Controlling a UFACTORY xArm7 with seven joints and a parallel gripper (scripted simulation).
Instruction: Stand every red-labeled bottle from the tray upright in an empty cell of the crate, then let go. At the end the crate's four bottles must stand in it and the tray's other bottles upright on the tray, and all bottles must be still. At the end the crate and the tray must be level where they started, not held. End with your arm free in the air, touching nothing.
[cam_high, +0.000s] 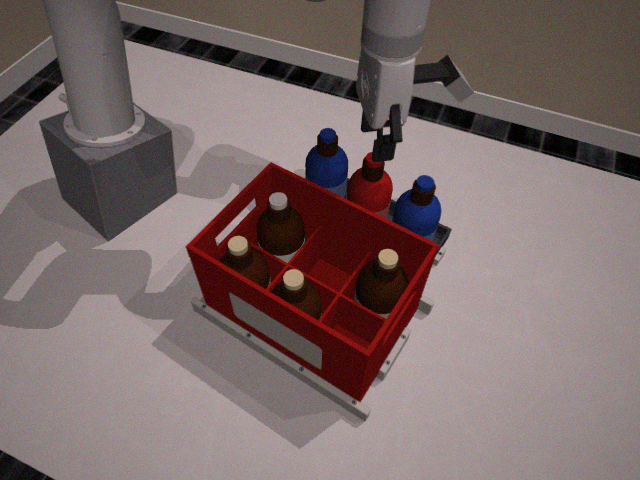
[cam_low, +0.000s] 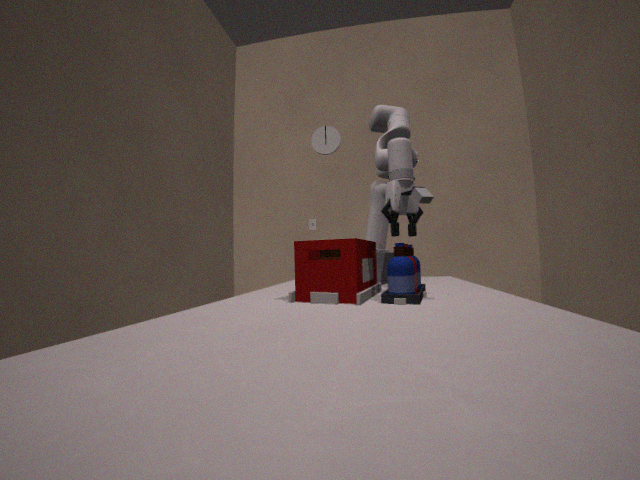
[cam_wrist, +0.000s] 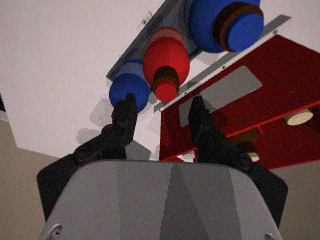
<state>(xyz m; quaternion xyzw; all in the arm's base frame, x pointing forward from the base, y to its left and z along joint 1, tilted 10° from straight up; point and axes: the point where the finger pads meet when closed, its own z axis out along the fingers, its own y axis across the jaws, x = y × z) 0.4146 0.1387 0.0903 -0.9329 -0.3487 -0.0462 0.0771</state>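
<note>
My gripper is now 12 cm above the red-labeled bottle. Round my hand: red crate: 1 cm ahead, 20 cm to the right, 12 cm below; dark tray: 19 cm below.
</note>
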